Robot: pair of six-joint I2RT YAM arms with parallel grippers.
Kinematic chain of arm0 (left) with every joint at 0, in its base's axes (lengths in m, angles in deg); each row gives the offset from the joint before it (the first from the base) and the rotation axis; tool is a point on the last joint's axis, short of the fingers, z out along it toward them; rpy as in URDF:
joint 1: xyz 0 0 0.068 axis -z
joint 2: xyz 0.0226 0.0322 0.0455 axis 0.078 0.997 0
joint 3: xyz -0.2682 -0.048 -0.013 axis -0.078 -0.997 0
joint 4: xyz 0.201 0.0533 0.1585 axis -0.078 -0.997 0
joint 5: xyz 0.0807 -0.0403 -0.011 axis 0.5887 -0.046 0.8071
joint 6: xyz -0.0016 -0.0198 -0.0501 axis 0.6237 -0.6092 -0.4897
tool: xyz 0 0 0 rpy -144.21 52.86 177.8
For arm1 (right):
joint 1: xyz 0 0 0.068 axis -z
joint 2: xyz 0.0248 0.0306 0.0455 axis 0.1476 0.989 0
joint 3: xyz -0.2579 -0.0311 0.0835 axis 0.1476 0.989 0
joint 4: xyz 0.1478 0.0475 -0.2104 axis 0.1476 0.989 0
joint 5: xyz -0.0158 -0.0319 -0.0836 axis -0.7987 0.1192 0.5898
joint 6: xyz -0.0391 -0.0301 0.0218 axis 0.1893 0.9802 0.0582
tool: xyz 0 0 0 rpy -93.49 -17.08 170.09
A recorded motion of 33 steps. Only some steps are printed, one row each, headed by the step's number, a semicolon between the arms.
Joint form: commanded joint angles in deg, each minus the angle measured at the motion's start. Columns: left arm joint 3, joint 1, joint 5, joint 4, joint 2, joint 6; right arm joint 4, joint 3, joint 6, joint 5, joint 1, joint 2.
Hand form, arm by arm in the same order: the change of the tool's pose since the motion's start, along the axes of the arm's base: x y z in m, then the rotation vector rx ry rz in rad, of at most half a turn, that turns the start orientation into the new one. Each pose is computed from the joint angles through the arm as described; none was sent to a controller.
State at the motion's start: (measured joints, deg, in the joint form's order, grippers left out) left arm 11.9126 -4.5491 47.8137 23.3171 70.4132 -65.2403; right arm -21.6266 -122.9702 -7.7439 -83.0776 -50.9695 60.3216
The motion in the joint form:
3: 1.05 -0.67 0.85 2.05 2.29 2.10; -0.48 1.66 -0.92 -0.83 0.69 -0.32
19: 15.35 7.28 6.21 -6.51 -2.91 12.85; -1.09 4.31 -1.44 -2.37 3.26 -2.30
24: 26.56 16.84 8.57 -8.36 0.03 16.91; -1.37 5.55 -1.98 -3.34 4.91 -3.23
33: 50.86 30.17 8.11 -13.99 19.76 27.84; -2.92 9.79 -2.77 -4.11 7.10 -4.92
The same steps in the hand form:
3: 0.0092 0.0029 -0.0007 0.0256 -0.0049 -0.0171; 0.0006 -0.0036 -0.0074 0.0064 0.0251 -0.0121
19: 0.0218 -0.0235 0.0835 0.1788 -0.1504 -0.2771; 0.0019 -0.0186 -0.0124 0.0251 0.0420 -0.0432
24: 0.0362 -0.0633 0.1324 0.2292 -0.2603 -0.4708; 0.0035 -0.0272 -0.0149 0.0394 0.0539 -0.0659
33: 0.0896 -0.1564 0.1706 0.2941 -0.2313 -0.8688; 0.0029 -0.0404 -0.0295 0.0446 0.0789 -0.1041

